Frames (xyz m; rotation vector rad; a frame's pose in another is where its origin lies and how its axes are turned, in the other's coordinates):
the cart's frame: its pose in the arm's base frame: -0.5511 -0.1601 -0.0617 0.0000 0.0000 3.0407
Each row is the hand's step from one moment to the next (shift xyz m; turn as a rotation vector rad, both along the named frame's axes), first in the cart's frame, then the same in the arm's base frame.
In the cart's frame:
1: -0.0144 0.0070 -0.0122 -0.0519 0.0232 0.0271
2: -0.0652 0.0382 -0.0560 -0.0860 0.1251 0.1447
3: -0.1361 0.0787 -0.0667 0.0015 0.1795 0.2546
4: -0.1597 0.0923 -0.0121 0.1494 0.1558 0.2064
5: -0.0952 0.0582 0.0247 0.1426 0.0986 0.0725
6: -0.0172 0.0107 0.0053 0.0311 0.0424 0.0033
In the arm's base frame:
1: 0.0136 -0.0084 -0.0122 0.0493 -0.0283 0.0271
2: 0.0610 -0.0446 -0.0560 0.0730 -0.1331 0.1447
3: 0.1275 -0.0920 -0.0667 -0.0196 -0.1784 0.2546
4: 0.1496 -0.1079 -0.0121 -0.1643 -0.1400 0.2064
5: 0.0889 -0.0675 0.0247 -0.1518 -0.0837 0.0725
6: 0.0160 -0.0124 0.0053 -0.0352 -0.0391 0.0033

